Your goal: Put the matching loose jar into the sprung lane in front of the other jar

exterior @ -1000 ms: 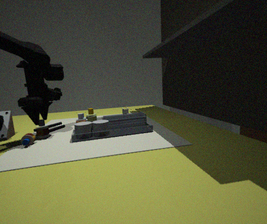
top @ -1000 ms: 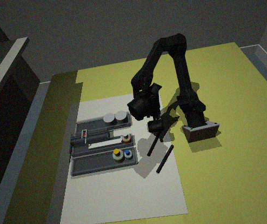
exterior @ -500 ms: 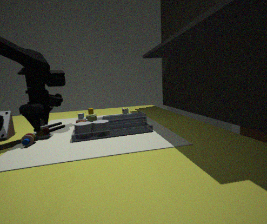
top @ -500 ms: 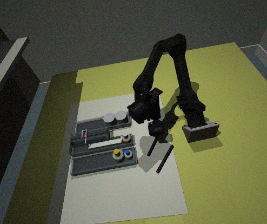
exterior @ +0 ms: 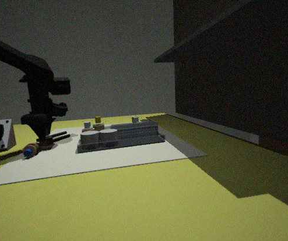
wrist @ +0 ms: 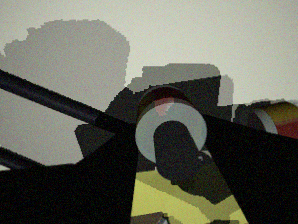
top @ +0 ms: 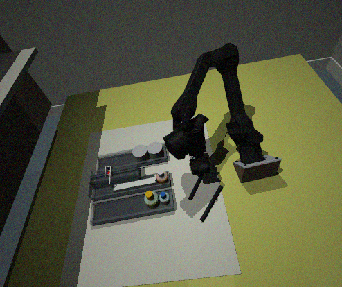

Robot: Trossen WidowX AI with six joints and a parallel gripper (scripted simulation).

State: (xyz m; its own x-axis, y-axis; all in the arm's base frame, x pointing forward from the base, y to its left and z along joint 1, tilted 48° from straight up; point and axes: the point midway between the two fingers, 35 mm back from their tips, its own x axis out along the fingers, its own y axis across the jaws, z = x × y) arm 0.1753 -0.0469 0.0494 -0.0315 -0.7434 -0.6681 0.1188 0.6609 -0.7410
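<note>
Now: the blue-lidded jar 150 mm ahead of my gripper tip, 110 mm to the left of it and 10 mm above it. The rest, counted from my gripper tip: red mark: 330 mm ahead, 20 mm to the right, 40 mm above.
</note>
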